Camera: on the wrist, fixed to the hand. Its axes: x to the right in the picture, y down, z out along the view.
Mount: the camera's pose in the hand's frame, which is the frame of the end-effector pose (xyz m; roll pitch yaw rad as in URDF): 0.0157 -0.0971 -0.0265 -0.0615 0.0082 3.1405
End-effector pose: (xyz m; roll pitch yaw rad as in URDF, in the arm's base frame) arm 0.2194 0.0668 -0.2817 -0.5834 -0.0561 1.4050
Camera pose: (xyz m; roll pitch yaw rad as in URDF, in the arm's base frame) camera 0.3160 0.0647 -0.2495 0.5221 0.0635 -1.7330
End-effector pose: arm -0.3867 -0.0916 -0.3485 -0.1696 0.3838 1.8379
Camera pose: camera -0.2930 -0.0546 -0.3634 0.1080 -0.3755 -1.3034
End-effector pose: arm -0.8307 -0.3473 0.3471 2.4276 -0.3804 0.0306
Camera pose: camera -0.8027 -0.2557 0.3125 -2.4909 0.3735 -3.1159
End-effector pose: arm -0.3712 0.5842 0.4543 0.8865 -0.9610 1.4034
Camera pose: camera -0.3169 0.6606 0.4145 -0.9582 0.9653 -1.7506
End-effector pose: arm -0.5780 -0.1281 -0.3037 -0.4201 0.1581 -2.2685
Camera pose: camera -0.6657 -0.0779 -0.2910 0.3582 -0.1502 0.8755
